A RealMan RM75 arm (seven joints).
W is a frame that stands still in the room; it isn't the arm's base.
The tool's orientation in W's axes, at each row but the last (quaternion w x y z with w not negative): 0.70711 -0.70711 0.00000 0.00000; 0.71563 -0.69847 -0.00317 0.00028; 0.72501 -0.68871 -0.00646 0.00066; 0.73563 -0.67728 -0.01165 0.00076; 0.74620 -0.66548 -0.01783 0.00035; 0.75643 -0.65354 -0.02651 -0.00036; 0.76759 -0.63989 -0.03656 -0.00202; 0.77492 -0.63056 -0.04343 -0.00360; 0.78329 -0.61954 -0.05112 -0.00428; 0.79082 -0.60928 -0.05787 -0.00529; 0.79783 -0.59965 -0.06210 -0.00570
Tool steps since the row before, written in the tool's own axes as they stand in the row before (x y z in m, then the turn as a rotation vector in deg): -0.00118 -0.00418 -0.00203 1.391 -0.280 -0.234; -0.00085 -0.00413 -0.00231 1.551 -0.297 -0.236; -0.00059 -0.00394 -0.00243 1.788 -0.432 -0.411; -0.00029 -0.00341 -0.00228 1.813 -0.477 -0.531; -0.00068 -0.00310 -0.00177 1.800 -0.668 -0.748; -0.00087 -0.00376 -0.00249 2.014 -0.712 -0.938; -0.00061 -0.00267 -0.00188 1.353 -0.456 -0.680; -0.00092 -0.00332 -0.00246 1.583 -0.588 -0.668; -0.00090 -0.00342 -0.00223 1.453 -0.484 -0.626; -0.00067 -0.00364 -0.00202 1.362 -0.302 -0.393; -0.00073 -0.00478 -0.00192 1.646 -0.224 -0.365
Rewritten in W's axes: -0.00118 -0.00203 0.00418 1.391 -0.234 0.280; -0.00086 -0.00241 0.00407 1.551 -0.236 0.298; -0.00060 -0.00263 0.00381 1.789 -0.415 0.425; -0.00030 -0.00256 0.00321 1.815 -0.538 0.461; -0.00070 -0.00213 0.00286 1.804 -0.776 0.626; -0.00090 -0.00304 0.00332 2.023 -0.963 0.650; -0.00064 -0.00236 0.00225 1.363 -0.692 0.406; -0.00096 -0.00313 0.00268 1.583 -0.696 0.554; -0.00097 -0.00301 0.00273 1.458 -0.638 0.451; -0.00078 -0.00293 0.00293 1.362 -0.372 0.326; -0.00095 -0.00323 0.00397 1.648 -0.305 0.289
